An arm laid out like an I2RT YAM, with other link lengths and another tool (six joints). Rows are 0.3 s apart.
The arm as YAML. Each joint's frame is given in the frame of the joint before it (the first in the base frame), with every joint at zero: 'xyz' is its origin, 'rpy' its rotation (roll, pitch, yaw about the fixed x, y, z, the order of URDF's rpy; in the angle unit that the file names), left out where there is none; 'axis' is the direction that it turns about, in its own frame. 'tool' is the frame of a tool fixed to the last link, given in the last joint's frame.
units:
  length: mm
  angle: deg
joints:
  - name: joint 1
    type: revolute
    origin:
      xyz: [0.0, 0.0, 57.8]
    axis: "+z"
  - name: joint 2
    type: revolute
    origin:
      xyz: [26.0, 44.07, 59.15]
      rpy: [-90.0, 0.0, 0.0]
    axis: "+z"
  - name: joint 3
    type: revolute
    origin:
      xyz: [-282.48, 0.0, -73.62]
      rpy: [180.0, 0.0, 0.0]
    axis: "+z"
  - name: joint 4
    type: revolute
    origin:
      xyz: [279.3, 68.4, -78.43]
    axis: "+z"
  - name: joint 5
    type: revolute
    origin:
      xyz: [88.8, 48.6, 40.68]
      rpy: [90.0, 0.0, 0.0]
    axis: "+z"
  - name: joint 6
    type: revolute
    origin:
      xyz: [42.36, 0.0, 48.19]
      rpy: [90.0, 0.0, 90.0]
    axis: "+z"
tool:
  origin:
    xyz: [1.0, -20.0, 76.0]
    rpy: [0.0, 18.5, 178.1]
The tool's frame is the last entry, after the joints.
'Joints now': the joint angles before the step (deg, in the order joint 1, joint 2, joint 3, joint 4, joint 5, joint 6). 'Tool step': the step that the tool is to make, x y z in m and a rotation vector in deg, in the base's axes. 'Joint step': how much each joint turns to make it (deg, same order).
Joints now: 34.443 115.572 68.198 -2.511 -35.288 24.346
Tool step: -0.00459 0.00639 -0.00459 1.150 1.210 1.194
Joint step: 0.559 0.948 0.005 1.019 -1.659 0.704
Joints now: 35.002 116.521 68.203 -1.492 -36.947 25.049
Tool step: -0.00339 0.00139 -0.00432 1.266 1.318 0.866
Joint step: -0.013 0.592 -0.527 1.144 -1.937 0.616
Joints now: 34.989 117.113 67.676 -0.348 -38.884 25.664
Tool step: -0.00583 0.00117 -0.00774 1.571 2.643 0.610
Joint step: 0.055 0.836 -1.009 1.748 -2.500 1.810
